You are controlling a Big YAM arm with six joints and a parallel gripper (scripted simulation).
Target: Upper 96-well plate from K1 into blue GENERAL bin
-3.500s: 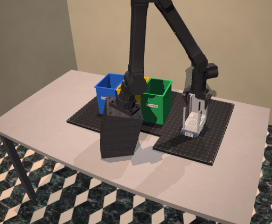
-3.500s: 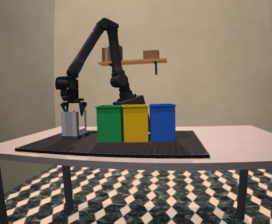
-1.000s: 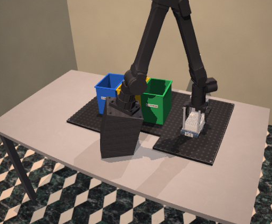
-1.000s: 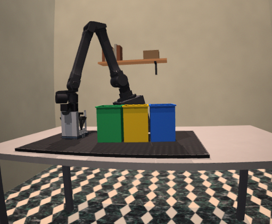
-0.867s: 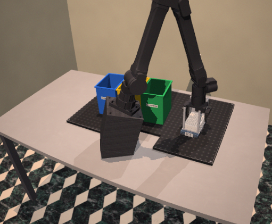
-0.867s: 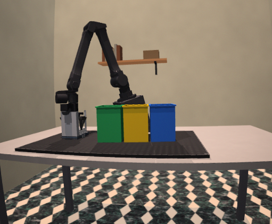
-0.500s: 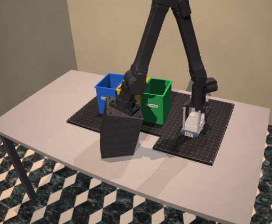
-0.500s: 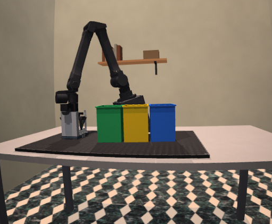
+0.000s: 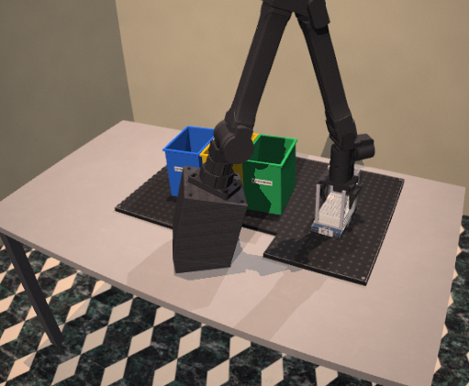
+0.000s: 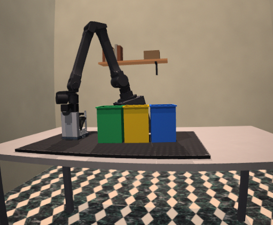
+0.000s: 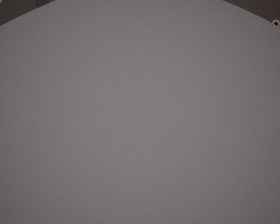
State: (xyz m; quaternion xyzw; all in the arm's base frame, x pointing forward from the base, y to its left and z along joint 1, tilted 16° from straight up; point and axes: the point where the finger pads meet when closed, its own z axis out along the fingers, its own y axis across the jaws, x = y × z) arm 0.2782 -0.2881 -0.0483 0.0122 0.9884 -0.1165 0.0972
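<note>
The green bin is 3 cm ahead of my hand, 23 cm to the left of it and 4 cm above it. Also, from my hand: yellow bin (1 cm ahead, 36 cm to the left, 4 cm above); blue bin (50 cm to the left, 4 cm above).
</note>
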